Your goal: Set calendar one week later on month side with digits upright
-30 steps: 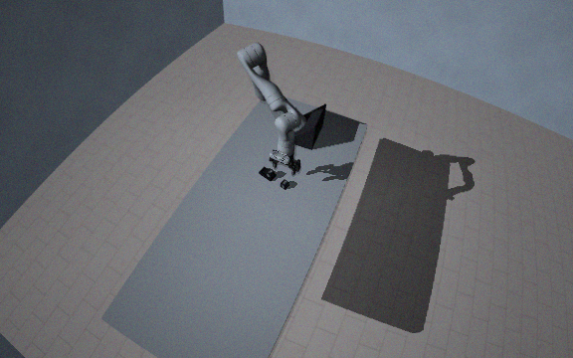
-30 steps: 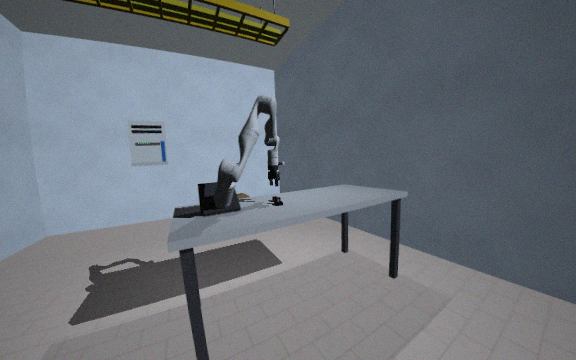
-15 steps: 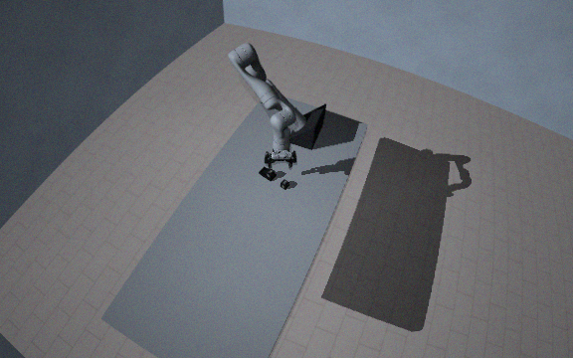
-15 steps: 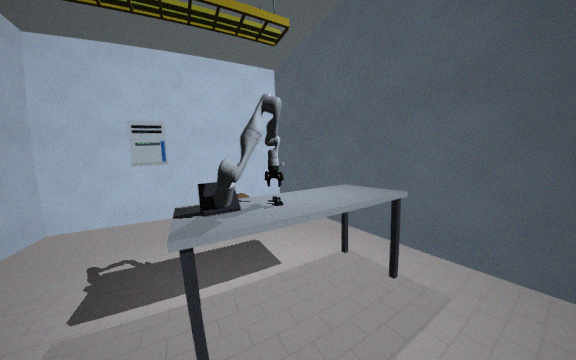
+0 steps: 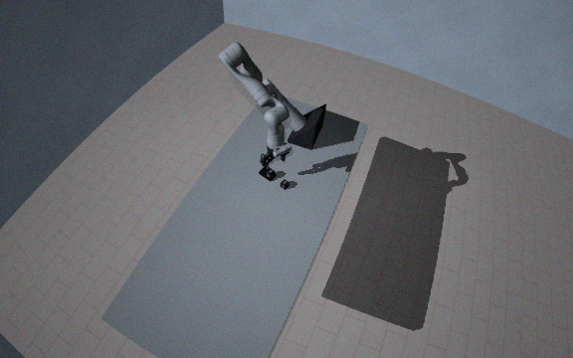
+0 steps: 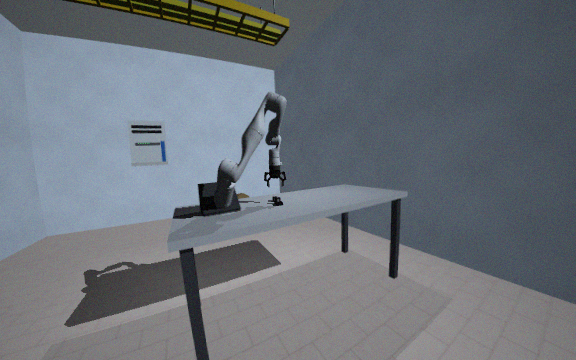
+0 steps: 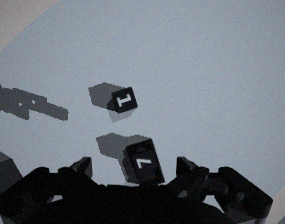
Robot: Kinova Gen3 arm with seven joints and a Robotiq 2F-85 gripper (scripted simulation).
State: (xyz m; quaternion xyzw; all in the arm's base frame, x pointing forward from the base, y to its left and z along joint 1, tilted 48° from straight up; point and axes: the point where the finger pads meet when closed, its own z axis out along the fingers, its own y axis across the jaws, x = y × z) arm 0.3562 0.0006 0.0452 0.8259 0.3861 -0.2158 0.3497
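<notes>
Now: hand 1 cm past the dark calendar tray, 4 cm to the left of it and 11 cm above it.
</notes>
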